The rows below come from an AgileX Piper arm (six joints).
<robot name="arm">
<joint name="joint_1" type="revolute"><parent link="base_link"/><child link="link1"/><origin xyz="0.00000 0.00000 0.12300" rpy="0.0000 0.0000 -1.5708"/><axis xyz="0 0 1"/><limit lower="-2.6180" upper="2.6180"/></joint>
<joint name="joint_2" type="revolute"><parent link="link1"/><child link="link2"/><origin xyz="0.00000 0.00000 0.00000" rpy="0.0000 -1.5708 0.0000"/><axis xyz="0 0 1"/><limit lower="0.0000" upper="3.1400"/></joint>
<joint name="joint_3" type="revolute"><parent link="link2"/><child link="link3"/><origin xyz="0.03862 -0.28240 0.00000" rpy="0.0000 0.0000 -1.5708"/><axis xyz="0 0 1"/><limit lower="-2.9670" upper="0.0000"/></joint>
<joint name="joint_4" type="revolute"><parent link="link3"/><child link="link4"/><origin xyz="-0.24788 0.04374 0.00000" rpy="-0.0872 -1.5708 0.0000"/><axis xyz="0 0 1"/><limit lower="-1.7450" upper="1.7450"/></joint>
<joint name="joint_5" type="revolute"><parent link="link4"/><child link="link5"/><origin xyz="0.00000 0.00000 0.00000" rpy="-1.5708 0.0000 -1.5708"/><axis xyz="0 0 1"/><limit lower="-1.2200" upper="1.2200"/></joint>
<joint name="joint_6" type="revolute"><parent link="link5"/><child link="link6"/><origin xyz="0.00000 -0.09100 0.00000" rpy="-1.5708 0.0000 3.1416"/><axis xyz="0 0 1"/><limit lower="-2.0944" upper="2.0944"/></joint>
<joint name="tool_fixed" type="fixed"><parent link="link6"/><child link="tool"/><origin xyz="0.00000 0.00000 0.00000" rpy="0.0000 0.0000 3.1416"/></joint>
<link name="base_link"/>
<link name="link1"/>
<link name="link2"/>
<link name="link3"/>
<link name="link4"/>
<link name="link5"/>
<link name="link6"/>
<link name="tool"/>
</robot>
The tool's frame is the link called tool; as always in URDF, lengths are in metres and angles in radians.
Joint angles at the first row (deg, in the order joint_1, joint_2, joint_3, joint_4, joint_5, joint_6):
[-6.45, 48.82, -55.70, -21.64, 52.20, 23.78]
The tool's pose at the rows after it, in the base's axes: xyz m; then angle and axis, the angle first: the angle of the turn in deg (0 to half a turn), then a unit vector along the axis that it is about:
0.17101 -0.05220 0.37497 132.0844 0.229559 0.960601 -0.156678
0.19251 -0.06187 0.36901 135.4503 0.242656 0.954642 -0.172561
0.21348 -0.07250 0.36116 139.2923 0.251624 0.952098 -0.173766
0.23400 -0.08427 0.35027 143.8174 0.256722 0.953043 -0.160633
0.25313 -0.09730 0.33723 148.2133 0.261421 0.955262 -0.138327
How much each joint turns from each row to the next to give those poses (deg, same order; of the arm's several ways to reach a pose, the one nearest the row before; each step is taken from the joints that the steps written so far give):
[-0.61, 5.64, -1.84, -3.49, 0.61, 2.99]
[-1.47, 5.39, -2.05, -1.55, 0.21, 1.29]
[-2.21, 5.42, -2.44, 1.15, 0.29, -0.95]
[-2.70, 5.57, -2.68, 3.50, 0.59, -2.95]
[-2.89, 5.48, -2.70, 4.59, 0.62, -3.73]

